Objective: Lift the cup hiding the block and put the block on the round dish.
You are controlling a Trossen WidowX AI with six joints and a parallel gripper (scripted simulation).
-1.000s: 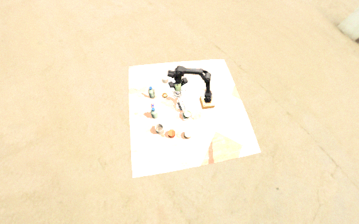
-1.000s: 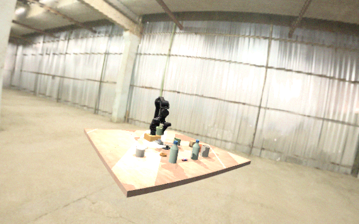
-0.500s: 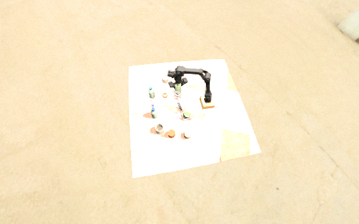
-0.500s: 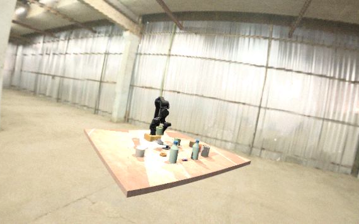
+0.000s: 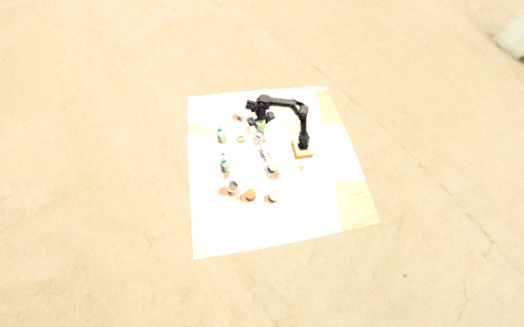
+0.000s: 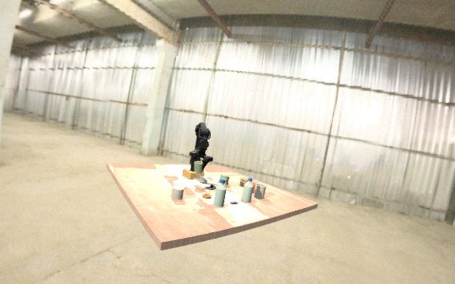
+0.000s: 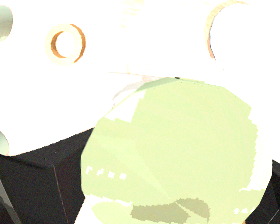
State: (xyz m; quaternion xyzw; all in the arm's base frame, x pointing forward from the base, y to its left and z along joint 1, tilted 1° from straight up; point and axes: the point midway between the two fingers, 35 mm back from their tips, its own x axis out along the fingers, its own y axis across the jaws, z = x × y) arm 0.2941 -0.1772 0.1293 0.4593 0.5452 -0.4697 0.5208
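Right now my gripper tip is 7 cm above the grey block, 3 cm to the right of it and 1 cm short of it. From my gripper tip the other things lie so: balance beam: 16 cm to the left, 12 cm below; then orange object: 43 cm to the left, 18 cm ahead, 12 cm below.
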